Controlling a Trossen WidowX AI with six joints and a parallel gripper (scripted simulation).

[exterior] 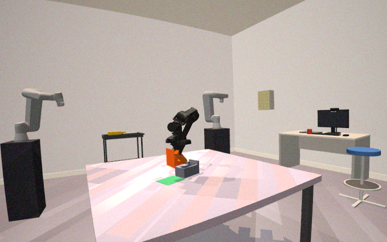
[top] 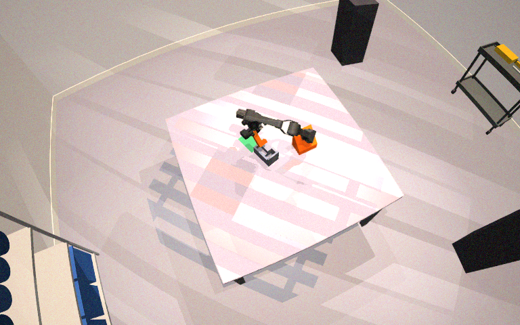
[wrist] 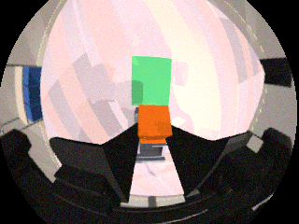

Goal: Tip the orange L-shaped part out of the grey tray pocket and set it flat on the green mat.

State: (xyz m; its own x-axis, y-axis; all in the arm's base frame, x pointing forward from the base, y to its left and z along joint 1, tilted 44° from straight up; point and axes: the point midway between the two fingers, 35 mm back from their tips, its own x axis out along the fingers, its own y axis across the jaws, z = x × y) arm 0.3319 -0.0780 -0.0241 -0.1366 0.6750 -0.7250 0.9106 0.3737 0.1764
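My gripper tip is now 2 cm short of the green mat, 6 cm to the left of it and 17 cm above it. The rest, counted from my gripper tip: orange L-shaped part (3 cm behind, 2 cm to the left, 3 cm below).
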